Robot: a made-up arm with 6 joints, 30 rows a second.
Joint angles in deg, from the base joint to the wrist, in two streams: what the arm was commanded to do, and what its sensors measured. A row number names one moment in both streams.
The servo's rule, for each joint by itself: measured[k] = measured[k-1] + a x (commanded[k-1-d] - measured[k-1]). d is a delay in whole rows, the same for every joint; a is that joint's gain. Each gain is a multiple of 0.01, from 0.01 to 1. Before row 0 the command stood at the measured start. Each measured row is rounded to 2 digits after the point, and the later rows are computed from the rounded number. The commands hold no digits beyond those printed.
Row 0, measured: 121.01 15.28 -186.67 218.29 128.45 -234.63
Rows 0 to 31, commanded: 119.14 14.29 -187.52 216.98 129.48 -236.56; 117.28 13.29 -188.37 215.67 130.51 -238.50; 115.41 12.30 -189.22 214.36 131.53 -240.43; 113.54 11.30 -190.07 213.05 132.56 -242.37; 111.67 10.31 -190.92 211.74 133.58 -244.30; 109.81 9.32 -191.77 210.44 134.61 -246.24; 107.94 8.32 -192.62 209.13 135.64 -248.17; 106.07 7.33 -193.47 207.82 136.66 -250.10; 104.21 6.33 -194.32 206.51 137.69 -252.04; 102.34 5.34 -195.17 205.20 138.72 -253.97; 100.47 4.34 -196.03 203.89 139.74 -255.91; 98.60 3.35 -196.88 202.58 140.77 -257.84; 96.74 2.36 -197.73 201.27 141.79 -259.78; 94.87 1.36 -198.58 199.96 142.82 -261.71; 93.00 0.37 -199.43 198.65 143.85 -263.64; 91.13 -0.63 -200.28 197.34 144.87 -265.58; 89.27 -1.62 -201.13 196.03 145.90 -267.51; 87.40 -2.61 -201.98 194.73 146.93 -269.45; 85.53 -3.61 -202.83 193.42 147.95 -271.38; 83.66 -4.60 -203.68 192.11 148.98 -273.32; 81.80 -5.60 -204.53 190.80 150.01 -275.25; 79.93 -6.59 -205.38 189.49 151.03 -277.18; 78.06 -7.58 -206.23 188.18 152.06 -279.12; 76.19 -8.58 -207.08 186.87 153.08 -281.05; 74.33 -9.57 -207.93 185.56 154.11 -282.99; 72.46 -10.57 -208.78 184.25 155.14 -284.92; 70.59 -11.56 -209.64 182.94 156.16 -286.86; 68.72 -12.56 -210.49 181.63 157.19 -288.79; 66.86 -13.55 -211.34 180.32 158.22 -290.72; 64.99 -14.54 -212.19 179.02 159.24 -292.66; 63.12 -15.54 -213.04 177.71 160.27 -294.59; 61.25 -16.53 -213.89 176.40 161.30 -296.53
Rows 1 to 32, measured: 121.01 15.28 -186.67 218.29 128.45 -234.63; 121.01 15.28 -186.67 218.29 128.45 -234.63; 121.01 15.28 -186.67 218.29 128.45 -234.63; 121.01 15.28 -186.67 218.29 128.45 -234.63; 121.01 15.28 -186.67 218.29 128.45 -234.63; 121.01 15.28 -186.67 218.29 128.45 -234.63; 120.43 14.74 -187.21 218.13 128.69 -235.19; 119.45 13.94 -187.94 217.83 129.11 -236.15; 118.20 13.04 -188.75 217.41 129.67 -237.39; 116.76 12.08 -189.58 216.89 130.33 -238.83; 115.18 11.11 -190.42 216.27 131.08 -240.42; 113.52 10.13 -191.27 215.57 131.89 -242.11; 111.79 9.13 -192.12 214.80 132.75 -243.87; 110.02 8.14 -192.97 213.96 133.65 -245.68; 108.22 7.14 -193.82 213.07 134.58 -247.52; 106.40 6.15 -194.67 212.13 135.53 -249.39; 104.56 5.15 -195.53 211.14 136.50 -251.28; 102.71 4.16 -196.38 210.11 137.48 -253.18; 100.86 3.17 -197.23 209.05 138.47 -255.09; 99.00 2.17 -198.08 207.96 139.47 -257.01; 97.14 1.18 -198.93 206.84 140.48 -258.93; 95.28 0.18 -199.78 205.70 141.49 -260.86; 93.42 -0.81 -200.63 204.54 142.50 -262.79; 91.55 -1.80 -201.48 203.36 143.52 -264.72; 89.68 -2.80 -202.33 202.17 144.54 -266.65; 87.81 -3.79 -203.18 200.96 145.56 -268.58; 85.95 -4.79 -204.03 199.74 146.58 -270.51; 84.08 -5.78 -204.88 198.51 147.60 -272.44; 82.21 -6.77 -205.73 197.27 148.63 -274.38; 80.34 -7.77 -206.58 196.02 149.65 -276.31; 78.48 -8.76 -207.43 194.76 150.68 -278.25; 76.61 -9.76 -208.28 193.50 151.71 -280.18
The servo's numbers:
d 6
a 0.31 0.55 0.63 0.12 0.23 0.29

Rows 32 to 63, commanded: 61.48 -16.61 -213.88 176.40 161.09 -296.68; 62.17 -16.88 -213.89 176.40 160.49 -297.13; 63.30 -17.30 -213.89 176.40 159.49 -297.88; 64.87 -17.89 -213.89 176.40 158.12 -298.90; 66.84 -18.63 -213.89 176.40 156.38 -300.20; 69.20 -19.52 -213.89 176.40 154.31 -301.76; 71.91 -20.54 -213.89 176.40 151.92 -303.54; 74.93 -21.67 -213.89 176.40 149.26 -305.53; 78.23 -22.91 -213.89 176.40 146.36 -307.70; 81.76 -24.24 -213.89 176.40 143.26 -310.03; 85.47 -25.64 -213.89 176.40 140.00 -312.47; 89.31 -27.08 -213.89 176.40 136.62 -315.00; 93.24 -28.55 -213.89 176.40 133.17 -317.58; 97.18 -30.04 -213.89 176.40 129.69 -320.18; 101.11 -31.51 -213.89 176.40 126.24 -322.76; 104.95 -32.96 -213.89 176.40 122.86 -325.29; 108.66 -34.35 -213.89 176.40 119.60 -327.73; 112.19 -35.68 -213.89 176.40 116.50 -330.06; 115.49 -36.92 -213.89 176.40 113.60 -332.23; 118.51 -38.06 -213.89 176.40 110.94 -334.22; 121.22 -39.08 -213.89 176.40 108.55 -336.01; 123.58 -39.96 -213.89 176.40 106.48 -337.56; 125.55 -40.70 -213.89 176.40 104.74 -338.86; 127.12 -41.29 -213.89 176.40 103.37 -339.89; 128.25 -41.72 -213.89 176.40 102.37 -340.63; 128.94 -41.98 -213.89 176.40 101.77 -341.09; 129.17 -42.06 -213.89 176.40 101.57 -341.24; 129.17 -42.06 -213.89 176.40 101.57 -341.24; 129.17 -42.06 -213.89 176.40 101.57 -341.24; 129.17 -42.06 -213.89 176.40 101.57 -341.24; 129.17 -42.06 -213.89 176.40 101.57 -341.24; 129.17 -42.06 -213.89 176.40 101.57 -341.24
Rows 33 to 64, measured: 74.74 -10.75 -209.14 192.23 152.73 -282.12; 72.87 -11.75 -209.99 190.96 153.76 -284.05; 71.01 -12.74 -210.84 189.68 154.79 -285.98; 69.14 -13.73 -211.69 188.40 155.81 -287.92; 67.27 -14.73 -212.54 187.12 156.84 -289.85; 65.40 -15.72 -213.39 185.83 157.87 -291.79; 64.18 -16.21 -213.70 184.70 158.61 -293.21; 63.56 -16.58 -213.82 183.70 159.04 -294.35; 63.48 -16.98 -213.86 182.82 159.14 -295.37; 63.91 -17.48 -213.88 182.05 158.91 -296.39; 64.82 -18.11 -213.89 181.37 158.33 -297.49; 66.18 -18.89 -213.89 180.77 157.41 -298.73; 67.96 -19.80 -213.89 180.25 156.15 -300.12; 70.12 -20.83 -213.89 179.79 154.57 -301.69; 72.63 -21.97 -213.89 179.38 152.68 -303.43; 75.46 -23.22 -213.89 179.02 150.51 -305.34; 78.56 -24.55 -213.89 178.71 148.09 -307.41; 81.89 -25.94 -213.89 178.43 145.45 -309.61; 85.41 -27.38 -213.89 178.19 142.63 -311.92; 89.06 -28.84 -213.89 177.98 139.65 -314.32; 92.80 -30.31 -213.89 177.79 136.57 -316.77; 96.57 -31.77 -213.89 177.62 133.42 -319.24; 100.32 -33.19 -213.89 177.47 130.24 -321.70; 104.00 -34.56 -213.89 177.34 127.08 -324.12; 107.56 -35.86 -213.89 177.23 123.98 -326.47; 110.95 -37.07 -213.89 177.13 120.98 -328.72; 114.13 -38.18 -213.89 177.04 118.12 -330.83; 117.06 -39.16 -213.89 176.96 115.44 -332.78; 119.69 -40.01 -213.89 176.89 112.98 -334.54; 121.99 -40.71 -213.89 176.83 110.77 -336.09; 123.93 -41.27 -213.89 176.78 108.84 -337.41; 125.48 -41.66 -213.89 176.73 107.21 -338.48
